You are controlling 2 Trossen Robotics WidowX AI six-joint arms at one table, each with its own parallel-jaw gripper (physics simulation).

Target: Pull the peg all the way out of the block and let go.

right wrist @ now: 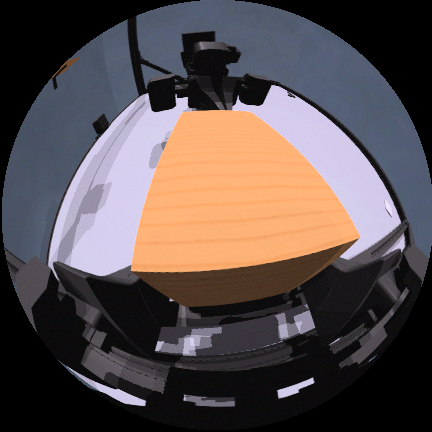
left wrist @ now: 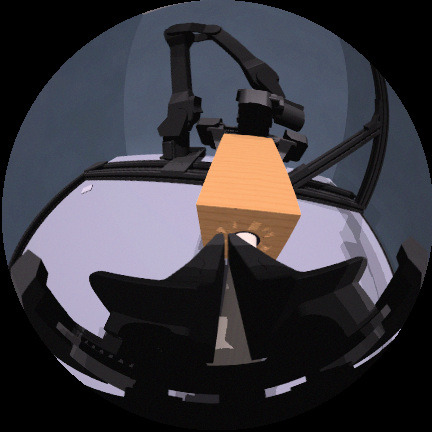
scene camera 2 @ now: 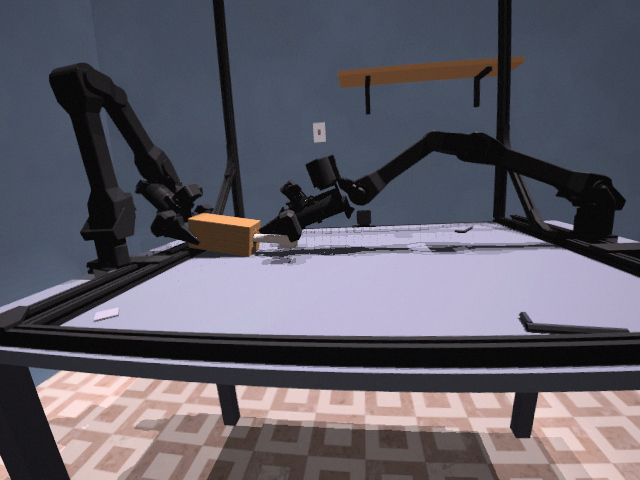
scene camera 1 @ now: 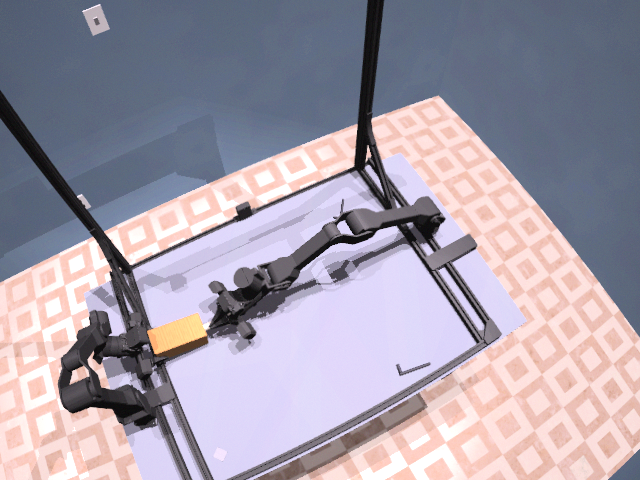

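Pixels of known places: left gripper, between the fingertips: (right wrist: pixel 226 117) (left wrist: pixel 225 239) (scene camera 2: pixel 259 231) (scene camera 1: pixel 209 327); right gripper, between the fingertips: (scene camera 2: pixel 208 240); left arm's base, origin of its link: (scene camera 2: pixel 592 235) (scene camera 1: pixel 426 225); right arm's base, origin of its link: (left wrist: pixel 176 155) (scene camera 2: pixel 115 265) (scene camera 1: pixel 144 414).
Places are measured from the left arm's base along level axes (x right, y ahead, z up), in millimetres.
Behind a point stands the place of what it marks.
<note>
An orange wooden block (scene camera 1: pixel 178 334) @(x 74, y 827, z 66 mm) (scene camera 2: pixel 222 236) @(x 45, y 828, z 32 mm) (left wrist: pixel 250 175) @(x 76, y 793, z 60 mm) (right wrist: pixel 235 195) @(x 93, y 884, z 76 mm) lies level at the left of both scene views. My right gripper (scene camera 2: pixel 200 224) (right wrist: pixel 236 248) @(x 87, y 883, z 16 mm) is shut on its far end. A whitish peg (scene camera 2: pixel 271 237) @(x 61, y 716, z 20 mm) (left wrist: pixel 247 240) @(x 74, y 750, z 27 mm) sticks out of the hole in the block's other end; part of it is hidden by the left fingers. My left gripper (scene camera 2: pixel 262 229) @(x 57, y 741, z 37 mm) (left wrist: pixel 225 239) @(x 57, y 741, z 37 mm) is shut, its fingertips together beside the hole in the left wrist view and over the peg in scene camera 2. No peg shows between the fingertips.
A black hex key (scene camera 1: pixel 413 368) @(x -342, y 320, z -11 mm) (scene camera 2: pixel 576 327) @(x -347, y 317, z -11 mm) lies near the front edge at the right. A small white tag (scene camera 1: pixel 220 454) @(x -258, y 897, z -16 mm) (scene camera 2: pixel 106 314) @(x -261, y 895, z -16 mm) lies near the front left corner. A black metal frame (scene camera 1: pixel 330 433) @(x -363, y 614, z -5 mm) (scene camera 2: pixel 330 351) @(x -377, y 573, z -4 mm) runs around the table, with upright posts.
</note>
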